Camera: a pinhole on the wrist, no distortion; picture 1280 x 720 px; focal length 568.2 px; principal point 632.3 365.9 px. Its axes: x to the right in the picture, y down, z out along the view. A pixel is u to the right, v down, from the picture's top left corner.
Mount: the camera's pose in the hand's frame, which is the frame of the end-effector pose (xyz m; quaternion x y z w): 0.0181 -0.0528 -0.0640 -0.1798 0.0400 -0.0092 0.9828
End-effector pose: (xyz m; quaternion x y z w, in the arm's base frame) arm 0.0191 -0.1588 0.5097 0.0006 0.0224 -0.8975 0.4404
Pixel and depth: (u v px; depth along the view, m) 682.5 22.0 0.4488
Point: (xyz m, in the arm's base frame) -0.1482 -0.1593 0.9608
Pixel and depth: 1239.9 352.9 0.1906
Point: -0.1210 -0.3524 0.6044
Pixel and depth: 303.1 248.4 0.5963
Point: 0.2419 0.0053 1.0743
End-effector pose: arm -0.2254 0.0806 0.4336 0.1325 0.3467 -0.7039 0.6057
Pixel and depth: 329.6 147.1 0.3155
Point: -0.1769 -0.0091 0.7321
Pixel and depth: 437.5 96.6 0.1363
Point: -0.2606 0.0376 0.5299
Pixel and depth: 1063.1 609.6 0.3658
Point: -0.0517 -0.3023 0.3117
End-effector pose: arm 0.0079 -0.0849 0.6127 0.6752 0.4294 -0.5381 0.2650
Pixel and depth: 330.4 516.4 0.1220
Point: 0.0040 -0.1421 0.6330
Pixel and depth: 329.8 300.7 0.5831
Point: -0.1808 -0.6378 0.6871
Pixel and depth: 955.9 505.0 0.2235
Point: 0.0221 -0.1672 0.4167
